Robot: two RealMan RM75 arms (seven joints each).
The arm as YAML. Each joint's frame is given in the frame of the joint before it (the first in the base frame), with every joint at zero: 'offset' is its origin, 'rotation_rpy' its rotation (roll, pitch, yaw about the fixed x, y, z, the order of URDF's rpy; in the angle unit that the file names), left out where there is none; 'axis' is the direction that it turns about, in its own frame. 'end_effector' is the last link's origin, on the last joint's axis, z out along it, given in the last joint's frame.
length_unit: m
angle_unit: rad
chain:
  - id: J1
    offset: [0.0, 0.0, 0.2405]
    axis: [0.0, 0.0, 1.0]
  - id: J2
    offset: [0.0, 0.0, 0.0]
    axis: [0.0, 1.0, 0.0]
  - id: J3
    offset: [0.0, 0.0, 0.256]
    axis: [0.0, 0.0, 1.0]
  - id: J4
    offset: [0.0, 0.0, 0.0]
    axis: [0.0, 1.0, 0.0]
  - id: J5
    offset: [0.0, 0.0, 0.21]
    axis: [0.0, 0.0, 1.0]
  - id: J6
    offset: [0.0, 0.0, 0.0]
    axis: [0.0, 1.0, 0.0]
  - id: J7
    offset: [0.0, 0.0, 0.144]
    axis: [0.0, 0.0, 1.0]
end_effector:
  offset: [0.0, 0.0, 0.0]
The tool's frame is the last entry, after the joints.
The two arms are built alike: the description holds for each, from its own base.
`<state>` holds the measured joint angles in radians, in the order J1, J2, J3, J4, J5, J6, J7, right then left.
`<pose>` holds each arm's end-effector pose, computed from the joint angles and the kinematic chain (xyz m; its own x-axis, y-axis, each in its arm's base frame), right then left.
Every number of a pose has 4 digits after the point.
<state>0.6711 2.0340 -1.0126 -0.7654 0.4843 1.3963 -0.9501 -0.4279 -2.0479 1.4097 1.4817 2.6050 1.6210 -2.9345</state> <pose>0.2929 0.3556 -0.0043 0.6105 -0.7658 0.2023 -0.6851 -0.6387 -0.3504 -0.2204 0.3206 0.0209 0.4124 0.9097 -0.0486 0.7704 -0.3768 -0.5143</pose>
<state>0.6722 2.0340 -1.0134 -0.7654 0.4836 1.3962 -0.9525 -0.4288 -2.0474 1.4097 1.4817 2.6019 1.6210 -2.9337</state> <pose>0.2926 0.3558 -0.0043 0.6130 -0.7632 0.2043 -0.6822 -0.6418 -0.3503 -0.2198 0.3208 0.0208 0.4143 0.9089 -0.0486 0.7709 -0.3788 -0.5121</pose>
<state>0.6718 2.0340 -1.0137 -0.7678 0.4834 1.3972 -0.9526 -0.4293 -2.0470 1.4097 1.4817 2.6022 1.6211 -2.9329</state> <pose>0.2924 0.3560 -0.0040 0.6139 -0.7625 0.2044 -0.6812 -0.6425 -0.3508 -0.2198 0.3209 0.0210 0.4152 0.9084 -0.0491 0.7701 -0.3797 -0.5126</pose>
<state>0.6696 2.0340 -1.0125 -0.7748 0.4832 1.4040 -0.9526 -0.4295 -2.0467 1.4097 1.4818 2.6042 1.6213 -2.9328</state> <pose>0.2921 0.3556 -0.0030 0.6141 -0.7623 0.2046 -0.6815 -0.6429 -0.3496 -0.2200 0.3210 0.0212 0.4152 0.9084 -0.0496 0.7689 -0.3795 -0.5145</pose>
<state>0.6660 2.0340 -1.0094 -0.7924 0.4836 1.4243 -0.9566 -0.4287 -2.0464 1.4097 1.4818 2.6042 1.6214 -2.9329</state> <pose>0.2904 0.3548 -0.0005 0.6183 -0.7581 0.2073 -0.6798 -0.6482 -0.3430 -0.2203 0.3209 0.0213 0.4143 0.9088 -0.0496 0.7691 -0.3788 -0.5148</pose>
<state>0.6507 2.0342 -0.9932 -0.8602 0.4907 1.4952 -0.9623 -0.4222 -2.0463 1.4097 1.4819 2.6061 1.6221 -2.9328</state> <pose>0.2840 0.3519 0.0095 0.6289 -0.7505 0.2031 -0.6806 -0.6576 -0.3229 -0.2226 0.3194 0.0215 0.4080 0.9116 -0.0505 0.7707 -0.3735 -0.5163</pose>
